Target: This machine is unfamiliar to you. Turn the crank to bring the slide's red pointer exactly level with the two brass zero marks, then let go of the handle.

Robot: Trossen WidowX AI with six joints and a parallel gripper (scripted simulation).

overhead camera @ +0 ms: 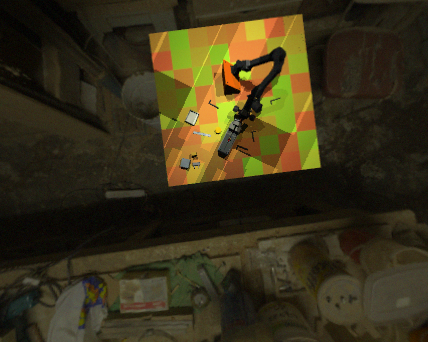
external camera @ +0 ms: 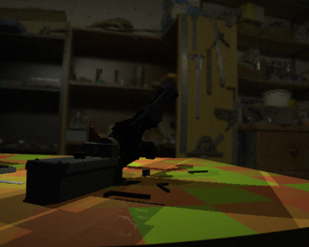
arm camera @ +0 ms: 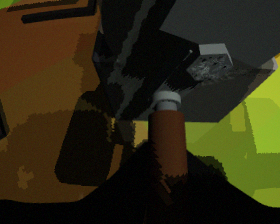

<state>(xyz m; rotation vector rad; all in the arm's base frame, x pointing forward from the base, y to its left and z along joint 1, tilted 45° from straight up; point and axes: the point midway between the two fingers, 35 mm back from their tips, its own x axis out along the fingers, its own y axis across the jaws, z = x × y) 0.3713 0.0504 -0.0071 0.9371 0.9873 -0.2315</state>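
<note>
Right now my gripper tip is 30 mm below the brown crank handle, 10 mm to the right of it and 10 mm past it. Also, from my gripper tip: yellow disc (180 mm to the right, 40 mm ahead, 20 mm below); red pointer (150 mm ahead, 110 mm to the right, 50 mm above); small cube (110 mm to the left, 90 mm behind, 20 mm below).
</note>
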